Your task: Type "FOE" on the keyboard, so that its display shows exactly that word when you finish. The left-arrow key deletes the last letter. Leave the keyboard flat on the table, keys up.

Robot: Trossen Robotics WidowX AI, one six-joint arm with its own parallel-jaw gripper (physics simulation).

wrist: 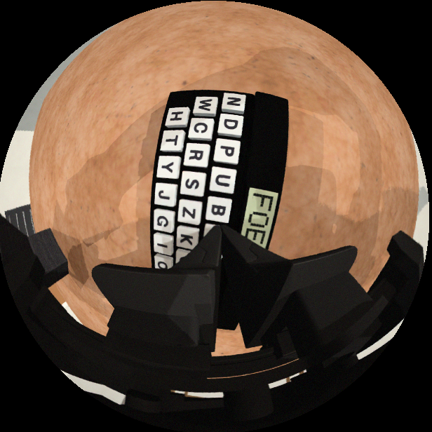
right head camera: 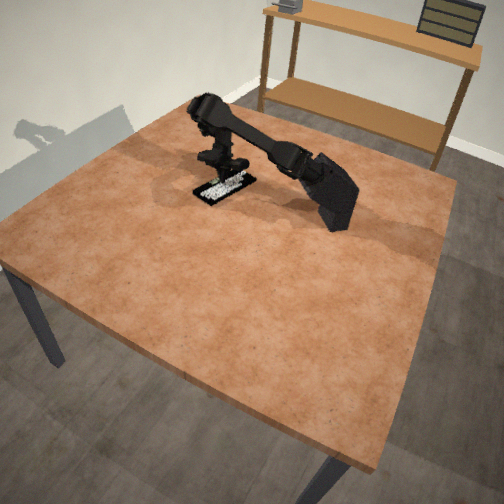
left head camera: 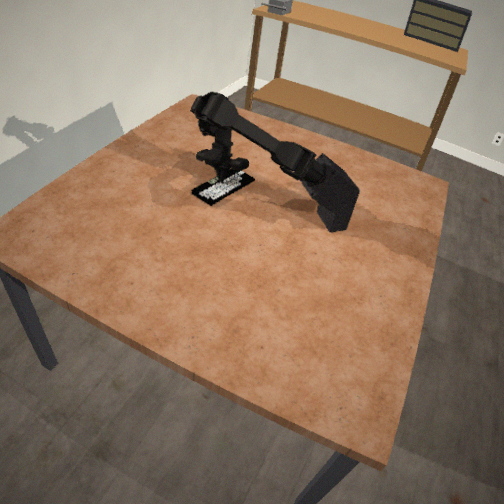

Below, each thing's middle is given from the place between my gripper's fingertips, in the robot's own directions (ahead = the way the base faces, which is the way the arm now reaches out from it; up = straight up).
Scene:
The black keyboard (left head camera: 211,192) lies 10 mm below my hand and 10 mm behind it.

